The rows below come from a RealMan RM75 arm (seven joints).
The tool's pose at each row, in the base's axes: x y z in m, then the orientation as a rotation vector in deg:
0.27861, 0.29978, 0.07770, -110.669, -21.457, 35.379
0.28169, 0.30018, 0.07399, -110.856, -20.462, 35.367
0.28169, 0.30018, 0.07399, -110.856, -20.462, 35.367
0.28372, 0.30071, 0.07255, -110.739, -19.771, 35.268
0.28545, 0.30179, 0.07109, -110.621, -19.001, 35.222
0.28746, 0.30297, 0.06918, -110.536, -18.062, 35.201
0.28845, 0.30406, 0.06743, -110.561, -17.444, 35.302
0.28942, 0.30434, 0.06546, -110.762, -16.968, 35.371
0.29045, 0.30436, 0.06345, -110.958, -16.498, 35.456
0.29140, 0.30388, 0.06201, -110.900, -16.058, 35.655
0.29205, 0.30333, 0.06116, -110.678, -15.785, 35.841
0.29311, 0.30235, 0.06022, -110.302, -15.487, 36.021
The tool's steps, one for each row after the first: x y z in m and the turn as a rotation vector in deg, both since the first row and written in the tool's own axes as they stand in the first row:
0.00367, 0.00315, -0.00021, 0.134, 0.474, 0.683
0.00367, 0.00315, -0.00021, 0.134, 0.474, 0.683
0.00597, 0.00420, -0.00048, 0.457, 0.838, 1.045
0.00831, 0.00504, -0.00017, 0.801, 1.200, 1.483
0.01105, 0.00625, 0.00020, 1.162, 1.624, 2.054
0.01286, 0.00736, 0.00104, 1.318, 1.831, 2.508
0.01430, 0.00901, 0.00137, 1.267, 2.016, 2.906
0.01566, 0.01081, 0.00148, 1.218, 2.187, 3.306
0.01655, 0.01230, 0.00106, 1.392, 2.236, 3.669
0.01702, 0.01330, 0.00057, 1.672, 2.202, 3.873
0.01762, 0.01455, -0.00045, 2.104, 2.166, 4.048

